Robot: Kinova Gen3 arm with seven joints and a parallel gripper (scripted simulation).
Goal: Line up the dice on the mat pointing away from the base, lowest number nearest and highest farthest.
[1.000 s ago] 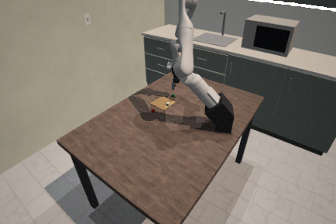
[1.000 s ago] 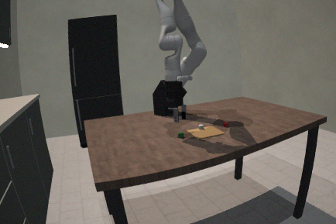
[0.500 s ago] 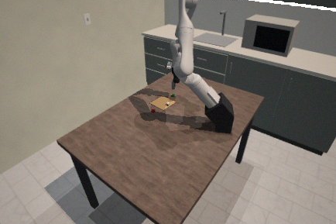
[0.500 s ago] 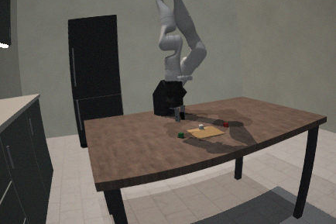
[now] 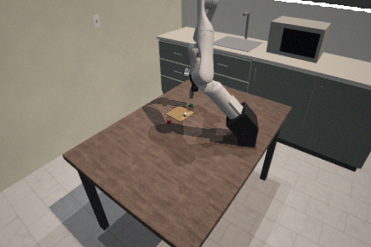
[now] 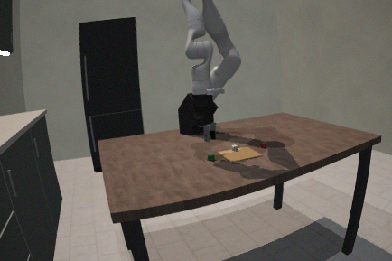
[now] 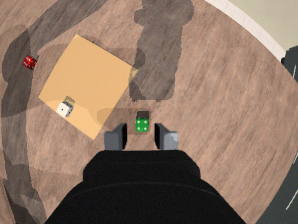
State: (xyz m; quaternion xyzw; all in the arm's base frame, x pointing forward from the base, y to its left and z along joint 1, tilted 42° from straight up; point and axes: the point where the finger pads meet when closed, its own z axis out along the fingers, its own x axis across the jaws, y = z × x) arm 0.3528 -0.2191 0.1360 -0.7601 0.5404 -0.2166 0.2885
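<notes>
Now: hand 90 mm above the green die. Round my hand: red die 20 mm ahead, 250 mm to the left, 90 mm below; then white die 30 mm behind, 130 mm to the left, 80 mm below; then tan mat 20 mm ahead, 120 mm to the left, 90 mm below.
</notes>
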